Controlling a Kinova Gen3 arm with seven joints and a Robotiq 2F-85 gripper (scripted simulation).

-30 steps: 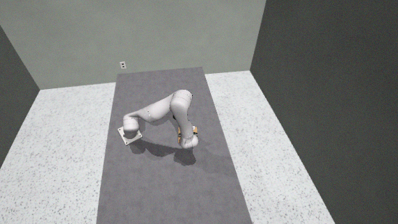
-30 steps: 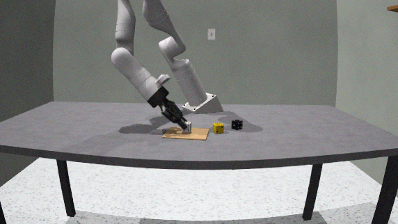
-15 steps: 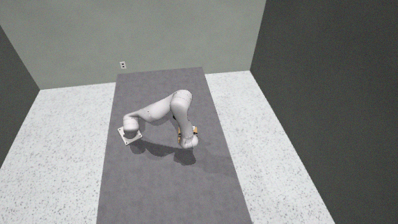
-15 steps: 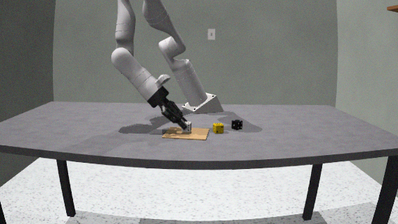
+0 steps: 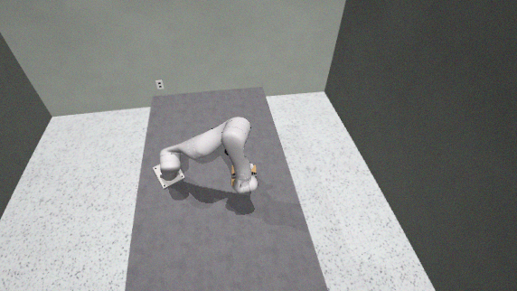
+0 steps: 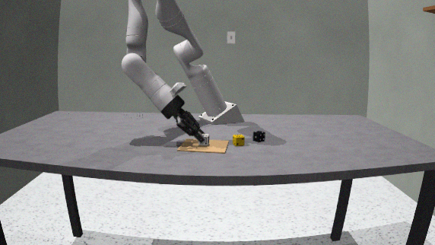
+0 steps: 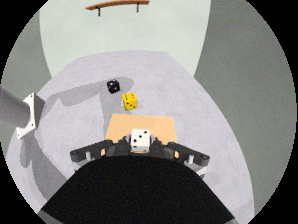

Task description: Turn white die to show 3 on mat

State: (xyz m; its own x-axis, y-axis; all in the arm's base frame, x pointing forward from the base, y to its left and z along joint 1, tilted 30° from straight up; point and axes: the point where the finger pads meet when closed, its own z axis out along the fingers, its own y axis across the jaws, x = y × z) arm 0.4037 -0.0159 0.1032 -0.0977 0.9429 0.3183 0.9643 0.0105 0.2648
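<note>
My hand is 1 cm to the right of the white die and 1 cm above it. Also, from my hand: tan mat 1 cm to the left, 3 cm below; yellow die 2 cm behind, 12 cm to the left, 2 cm below; black die 7 cm behind, 19 cm to the left, 2 cm below.
</note>
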